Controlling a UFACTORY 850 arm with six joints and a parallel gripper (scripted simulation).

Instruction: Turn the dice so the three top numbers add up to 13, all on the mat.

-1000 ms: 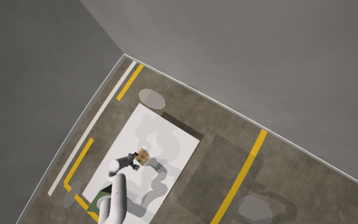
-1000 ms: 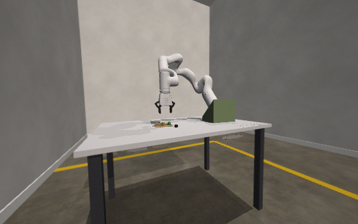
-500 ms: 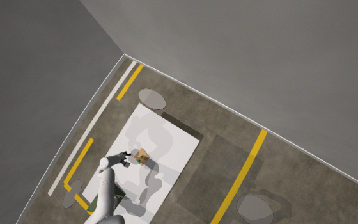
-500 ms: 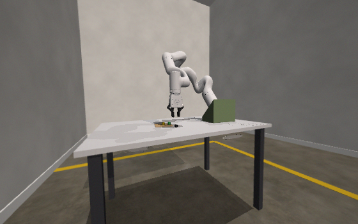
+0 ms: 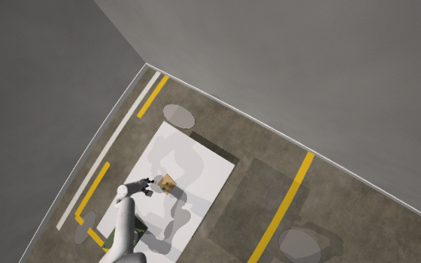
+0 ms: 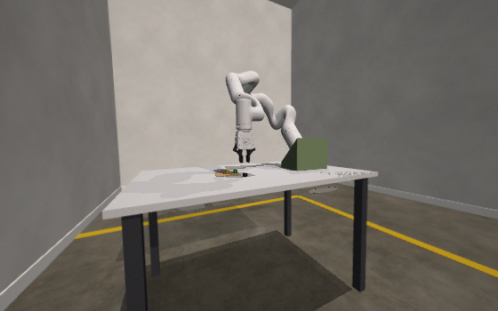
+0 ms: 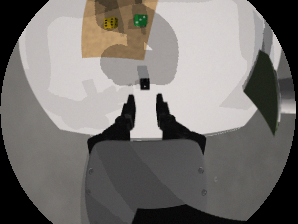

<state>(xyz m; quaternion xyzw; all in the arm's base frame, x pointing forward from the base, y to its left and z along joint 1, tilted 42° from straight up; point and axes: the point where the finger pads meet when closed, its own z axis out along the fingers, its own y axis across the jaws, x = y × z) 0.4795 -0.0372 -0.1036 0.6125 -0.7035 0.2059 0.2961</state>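
Now: hand 1 cm to the right of the black die and 9 cm above it. The rest, counted from my hand: green die 1 cm behind, 12 cm to the right, 8 cm below; then yellow die 4 cm ahead, 13 cm to the right, 8 cm below; then tan mat 4 cm ahead, 13 cm to the right, 10 cm below.
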